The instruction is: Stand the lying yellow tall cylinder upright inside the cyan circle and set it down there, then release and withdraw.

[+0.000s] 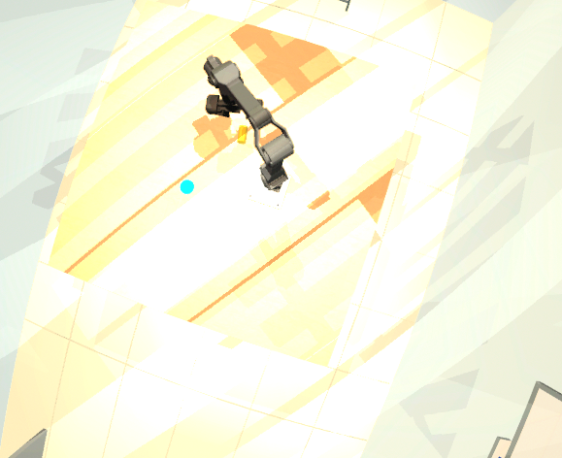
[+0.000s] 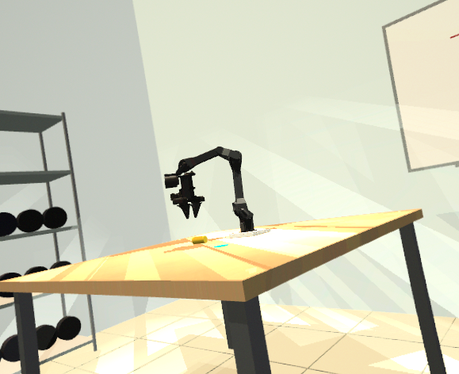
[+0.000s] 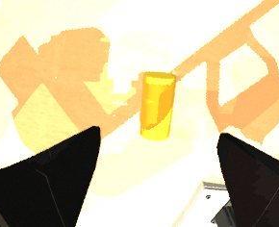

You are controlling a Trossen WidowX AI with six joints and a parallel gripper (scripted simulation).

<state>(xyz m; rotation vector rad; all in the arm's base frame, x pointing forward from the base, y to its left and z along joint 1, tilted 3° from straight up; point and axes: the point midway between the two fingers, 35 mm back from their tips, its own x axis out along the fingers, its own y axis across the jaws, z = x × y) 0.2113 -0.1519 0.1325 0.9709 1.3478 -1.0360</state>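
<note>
My gripper tip is 11 cm above the yellow tall cylinder, 2 cm to the right of it and 1 cm past it. Round my gripper tip: cyan circle 30 cm to the left, 12 cm below, 12 cm ahead.
</note>
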